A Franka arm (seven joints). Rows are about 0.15 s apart.
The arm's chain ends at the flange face. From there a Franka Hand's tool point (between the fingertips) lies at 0.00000 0.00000 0.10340 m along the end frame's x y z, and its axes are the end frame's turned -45 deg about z.
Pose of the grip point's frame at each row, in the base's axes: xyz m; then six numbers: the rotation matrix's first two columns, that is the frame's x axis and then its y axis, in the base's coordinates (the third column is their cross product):
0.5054 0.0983 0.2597 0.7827 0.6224 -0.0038 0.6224 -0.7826 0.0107
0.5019 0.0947 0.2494 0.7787 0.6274 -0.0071 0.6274 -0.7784 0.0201
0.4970 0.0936 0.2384 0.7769 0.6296 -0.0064 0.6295 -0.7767 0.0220
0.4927 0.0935 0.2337 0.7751 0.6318 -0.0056 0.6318 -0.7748 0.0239
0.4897 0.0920 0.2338 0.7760 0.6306 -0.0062 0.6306 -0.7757 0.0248
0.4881 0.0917 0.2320 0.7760 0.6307 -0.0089 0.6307 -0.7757 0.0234
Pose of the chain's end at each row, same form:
0.5050 0.0994 0.3631 0.9936 -0.1133 0.0049 -0.1133 -0.9935 0.0103
0.5012 0.0968 0.3528 0.9943 -0.1068 0.0092 -0.1070 -0.9941 0.0192
0.4961 0.0958 0.3418 0.9945 -0.1040 0.0110 -0.1042 -0.9944 0.0201
0.4916 0.0958 0.3371 0.9948 -0.1011 0.0129 -0.1013 -0.9946 0.0209
0.4886 0.0944 0.3372 0.9946 -0.1026 0.0132 -0.1028 -0.9944 0.0219
0.4873 0.0942 0.3354 0.9947 -0.1025 0.0103 -0.1027 -0.9945 0.0228

